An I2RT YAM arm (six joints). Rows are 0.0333 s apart.
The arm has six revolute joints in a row. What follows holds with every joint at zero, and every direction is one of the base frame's.
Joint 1 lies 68 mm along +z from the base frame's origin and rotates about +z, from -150 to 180 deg.
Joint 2 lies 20 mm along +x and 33.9 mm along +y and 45.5 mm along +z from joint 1 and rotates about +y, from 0 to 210 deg.
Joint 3 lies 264 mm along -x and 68.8 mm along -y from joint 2 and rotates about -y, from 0 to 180 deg.
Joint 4 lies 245 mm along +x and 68.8 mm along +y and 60 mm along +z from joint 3 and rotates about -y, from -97 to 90 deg.
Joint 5 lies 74 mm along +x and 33.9 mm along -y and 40.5 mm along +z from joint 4 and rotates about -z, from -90 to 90 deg.
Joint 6 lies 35.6 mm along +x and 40.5 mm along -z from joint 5 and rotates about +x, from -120 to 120 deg.
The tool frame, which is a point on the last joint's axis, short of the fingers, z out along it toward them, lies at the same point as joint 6; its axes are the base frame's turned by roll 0, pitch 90 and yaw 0 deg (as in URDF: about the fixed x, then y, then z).
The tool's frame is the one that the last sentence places.
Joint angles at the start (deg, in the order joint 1, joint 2, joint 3, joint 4, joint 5, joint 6): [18.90 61.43 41.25 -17.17 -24.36 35.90]
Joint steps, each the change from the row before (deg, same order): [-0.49 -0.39 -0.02 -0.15 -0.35 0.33]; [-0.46 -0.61 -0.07 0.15 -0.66 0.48]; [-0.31 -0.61 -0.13 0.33 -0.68 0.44]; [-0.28 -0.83 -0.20 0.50 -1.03 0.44]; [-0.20 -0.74 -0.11 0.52 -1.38 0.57]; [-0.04 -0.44 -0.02 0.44 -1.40 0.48]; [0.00 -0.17 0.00 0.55 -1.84 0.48]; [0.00 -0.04 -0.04 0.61 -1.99 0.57]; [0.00 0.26 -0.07 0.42 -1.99 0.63]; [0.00 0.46 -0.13 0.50 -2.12 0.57]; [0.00 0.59 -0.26 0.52 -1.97 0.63]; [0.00 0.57 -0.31 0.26 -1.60 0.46]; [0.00 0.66 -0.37 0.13 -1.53 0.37]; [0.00 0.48 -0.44 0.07 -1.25 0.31]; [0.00 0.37 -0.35 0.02 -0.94 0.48]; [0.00 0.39 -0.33 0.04 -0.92 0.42]
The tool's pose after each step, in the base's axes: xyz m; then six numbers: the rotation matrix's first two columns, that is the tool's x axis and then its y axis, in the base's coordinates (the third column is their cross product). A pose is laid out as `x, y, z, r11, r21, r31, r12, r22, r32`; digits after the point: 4 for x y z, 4 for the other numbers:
0.2114, 0.0861, 0.2537, -0.8185, 0.2934, -0.4940, -0.1480, 0.7231, 0.6748
0.2105, 0.0842, 0.2558, -0.8155, 0.3036, -0.4928, -0.1483, 0.7134, 0.6849
0.2094, 0.0830, 0.2579, -0.8123, 0.3110, -0.4933, -0.1529, 0.7028, 0.6948
0.2076, 0.0819, 0.2606, -0.8089, 0.3162, -0.4957, -0.1645, 0.6878, 0.7070
0.2059, 0.0813, 0.2635, -0.8083, 0.3189, -0.4949, -0.1785, 0.6684, 0.7221
0.2047, 0.0816, 0.2659, -0.8110, 0.3168, -0.4918, -0.1923, 0.6496, 0.7356
0.2040, 0.0824, 0.2676, -0.8178, 0.3098, -0.4850, -0.2081, 0.6266, 0.7511
0.2035, 0.0834, 0.2688, -0.8267, 0.3014, -0.4752, -0.2218, 0.6017, 0.7674
0.2036, 0.0845, 0.2685, -0.8397, 0.2913, -0.4583, -0.2272, 0.5781, 0.7837
0.2042, 0.0857, 0.2673, -0.8542, 0.2781, -0.4393, -0.2311, 0.5539, 0.7999
0.2049, 0.0869, 0.2649, -0.8693, 0.2654, -0.4170, -0.2288, 0.5317, 0.8154
0.2054, 0.0879, 0.2618, -0.8832, 0.2532, -0.3947, -0.2222, 0.5153, 0.8277
0.2059, 0.0888, 0.2578, -0.8976, 0.2399, -0.3699, -0.2118, 0.5012, 0.8390
0.2059, 0.0894, 0.2539, -0.9093, 0.2287, -0.3477, -0.2010, 0.4902, 0.8481
0.2058, 0.0898, 0.2509, -0.9188, 0.2221, -0.3262, -0.1877, 0.4812, 0.8563
0.2057, 0.0902, 0.2479, -0.9275, 0.2151, -0.3058, -0.1751, 0.4727, 0.8637

